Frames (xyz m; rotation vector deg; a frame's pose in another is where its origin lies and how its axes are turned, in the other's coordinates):
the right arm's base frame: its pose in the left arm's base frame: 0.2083 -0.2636 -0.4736 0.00 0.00 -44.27
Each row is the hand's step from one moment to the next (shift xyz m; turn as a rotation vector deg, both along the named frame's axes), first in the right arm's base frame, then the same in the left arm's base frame.
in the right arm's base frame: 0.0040 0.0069 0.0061 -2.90 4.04 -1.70
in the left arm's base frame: 0.0077 0.0021 0.0061 0.74 4.92 -1.70
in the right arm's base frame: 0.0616 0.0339 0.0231 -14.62 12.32 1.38
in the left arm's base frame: 0.0678 -0.0187 0.0231 -1.87 19.03 1.38
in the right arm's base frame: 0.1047 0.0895 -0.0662 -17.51 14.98 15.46
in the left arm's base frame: 0.1374 -0.0090 -0.0662 -2.08 22.95 15.46
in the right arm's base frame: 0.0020 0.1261 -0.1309 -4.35 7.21 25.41
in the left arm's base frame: 0.0895 0.0889 -0.1309 1.92 8.20 25.41
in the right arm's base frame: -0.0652 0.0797 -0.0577 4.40 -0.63 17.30
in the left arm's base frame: 0.0089 0.1026 -0.0577 2.71 -3.52 17.30
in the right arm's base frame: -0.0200 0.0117 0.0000 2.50 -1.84 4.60
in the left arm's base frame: -0.0062 0.0223 0.0000 0.51 -3.06 4.60
